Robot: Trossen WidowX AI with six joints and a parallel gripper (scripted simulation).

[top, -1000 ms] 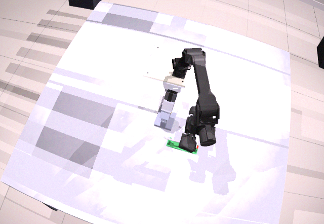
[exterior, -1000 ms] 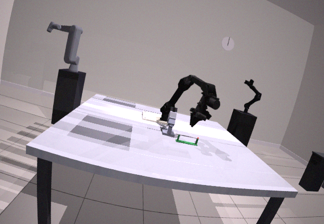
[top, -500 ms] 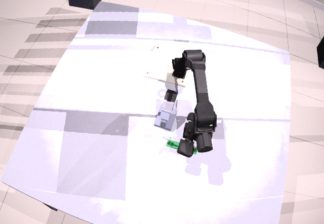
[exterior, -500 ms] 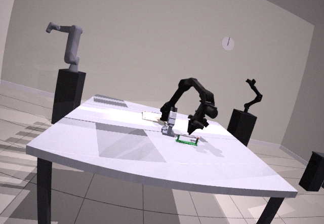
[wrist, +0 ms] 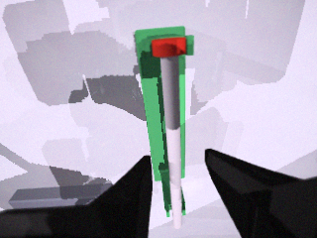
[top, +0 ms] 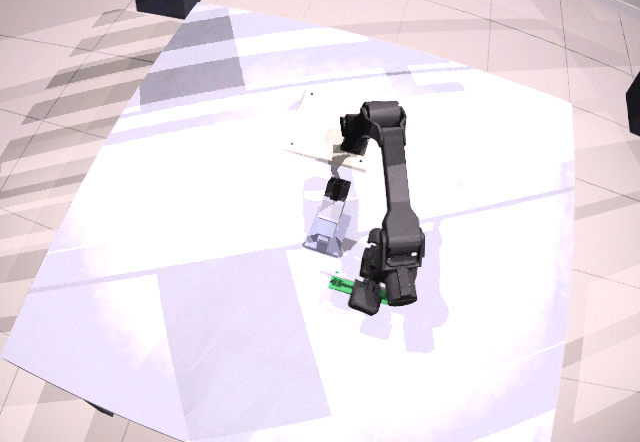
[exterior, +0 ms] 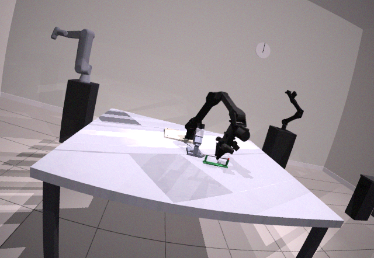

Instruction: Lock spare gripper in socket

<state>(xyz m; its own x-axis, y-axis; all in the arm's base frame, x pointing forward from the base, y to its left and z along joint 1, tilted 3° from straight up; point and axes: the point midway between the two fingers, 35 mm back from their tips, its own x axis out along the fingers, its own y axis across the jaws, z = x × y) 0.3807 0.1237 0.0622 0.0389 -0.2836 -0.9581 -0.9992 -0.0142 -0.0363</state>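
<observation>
My gripper tip is 1 cm to the right of the green cradle and 1 cm above it. From my gripper tip the other things lie so: grey mount 10 cm to the right, 10 cm behind, 2 cm above; spare gripper 12 cm behind, 10 cm to the right, 8 cm above.
</observation>
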